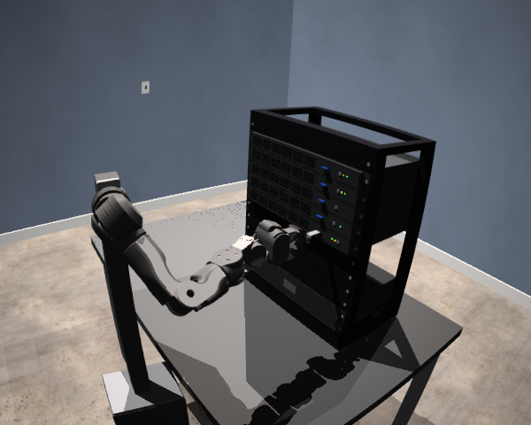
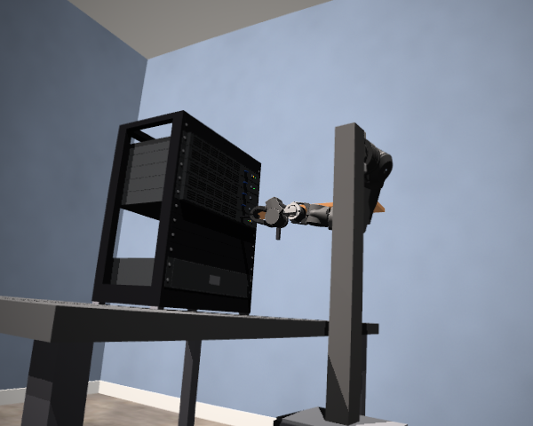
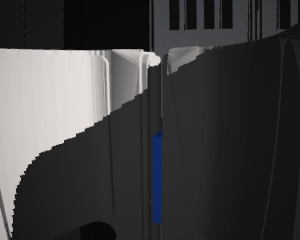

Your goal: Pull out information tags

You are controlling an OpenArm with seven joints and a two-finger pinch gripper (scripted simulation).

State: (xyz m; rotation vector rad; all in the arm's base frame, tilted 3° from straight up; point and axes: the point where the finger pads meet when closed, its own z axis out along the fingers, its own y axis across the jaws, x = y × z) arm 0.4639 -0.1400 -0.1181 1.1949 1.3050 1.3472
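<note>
Now: the blue information tag 90 mm ahead of my hand, 10 mm to the left of it and 130 mm above it. The rest, counted from my hand: base plate: 460 mm behind, 180 mm to the left, 590 mm below.
</note>
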